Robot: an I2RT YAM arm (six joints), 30 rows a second.
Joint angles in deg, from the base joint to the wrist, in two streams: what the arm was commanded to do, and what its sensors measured. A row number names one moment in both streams.
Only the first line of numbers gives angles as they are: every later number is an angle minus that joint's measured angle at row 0.
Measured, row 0:
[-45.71 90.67 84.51 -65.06 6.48 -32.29]
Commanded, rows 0 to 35:
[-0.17 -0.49 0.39 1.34 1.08 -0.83]
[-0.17 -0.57 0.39 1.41 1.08 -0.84]
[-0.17 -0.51 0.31 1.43 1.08 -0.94]
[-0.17 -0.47 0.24 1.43 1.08 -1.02]
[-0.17 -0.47 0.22 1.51 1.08 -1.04]
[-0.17 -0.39 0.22 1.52 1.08 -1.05]
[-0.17 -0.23 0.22 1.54 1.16 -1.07]
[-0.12 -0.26 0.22 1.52 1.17 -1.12]
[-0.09 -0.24 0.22 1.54 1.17 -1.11]
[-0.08 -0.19 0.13 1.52 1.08 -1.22]
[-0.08 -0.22 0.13 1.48 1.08 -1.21]
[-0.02 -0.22 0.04 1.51 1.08 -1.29]
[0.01 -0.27 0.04 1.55 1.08 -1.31]
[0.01 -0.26 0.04 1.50 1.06 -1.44]
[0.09 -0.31 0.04 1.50 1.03 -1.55]
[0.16 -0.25 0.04 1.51 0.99 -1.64]
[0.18 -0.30 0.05 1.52 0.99 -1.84]
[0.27 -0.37 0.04 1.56 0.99 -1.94]
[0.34 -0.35 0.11 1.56 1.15 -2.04]
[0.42 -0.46 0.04 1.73 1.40 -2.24]
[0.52 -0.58 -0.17 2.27 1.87 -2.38]
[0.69 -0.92 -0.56 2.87 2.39 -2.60]
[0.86 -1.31 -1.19 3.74 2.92 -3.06]
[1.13 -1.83 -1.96 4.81 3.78 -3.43]
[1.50 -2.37 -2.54 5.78 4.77 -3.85]
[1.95 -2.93 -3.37 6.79 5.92 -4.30]
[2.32 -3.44 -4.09 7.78 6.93 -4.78]
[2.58 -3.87 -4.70 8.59 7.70 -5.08]
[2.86 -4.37 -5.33 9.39 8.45 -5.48]
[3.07 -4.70 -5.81 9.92 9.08 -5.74]
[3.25 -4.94 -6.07 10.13 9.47 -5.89]
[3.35 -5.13 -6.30 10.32 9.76 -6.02]
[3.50 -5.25 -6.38 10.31 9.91 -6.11]
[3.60 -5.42 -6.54 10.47 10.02 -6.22]
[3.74 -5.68 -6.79 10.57 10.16 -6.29]
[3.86 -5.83 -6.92 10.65 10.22 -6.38]
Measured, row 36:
[2.88 -3.97 -6.12 6.98 8.77 -4.66]
